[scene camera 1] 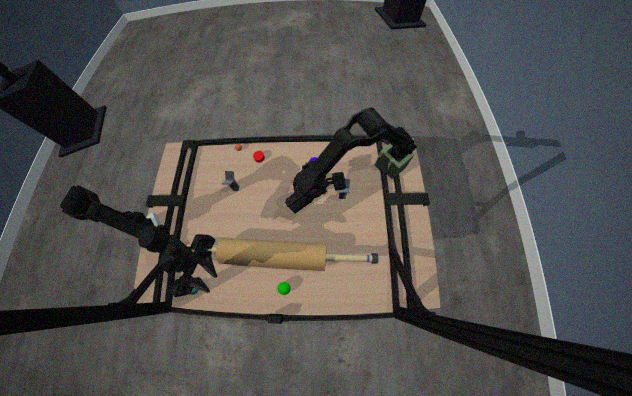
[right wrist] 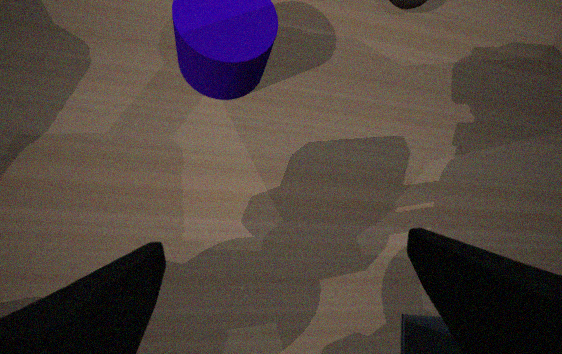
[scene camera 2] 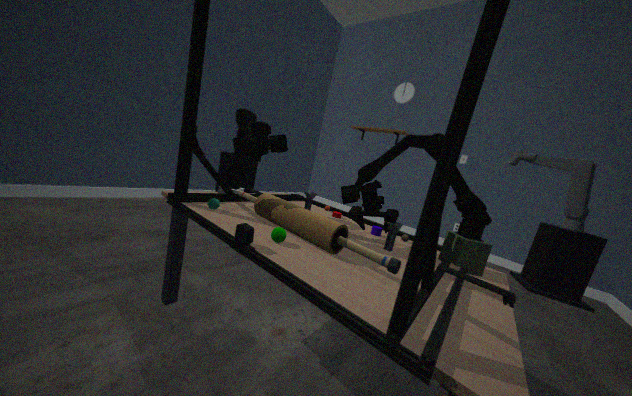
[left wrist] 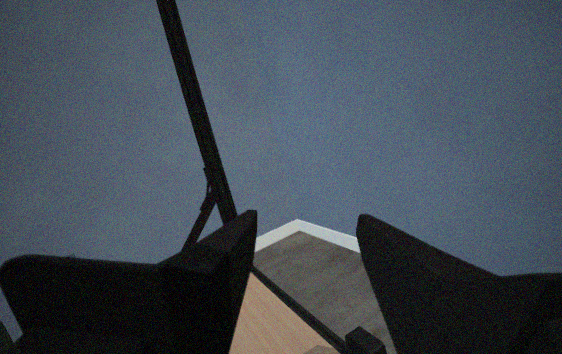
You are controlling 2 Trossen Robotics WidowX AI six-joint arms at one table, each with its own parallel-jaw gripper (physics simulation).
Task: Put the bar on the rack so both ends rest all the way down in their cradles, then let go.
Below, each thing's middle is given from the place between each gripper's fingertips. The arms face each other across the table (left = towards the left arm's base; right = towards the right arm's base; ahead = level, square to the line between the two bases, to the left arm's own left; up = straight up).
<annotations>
Now: right hand 10 cm short of the purple cylinder [right wrist: 223, 57] and 2 cm above it.
The purple cylinder lies 410 mm ahead of my left hand, 380 mm to the right of it and 270 mm below it.
</annotations>
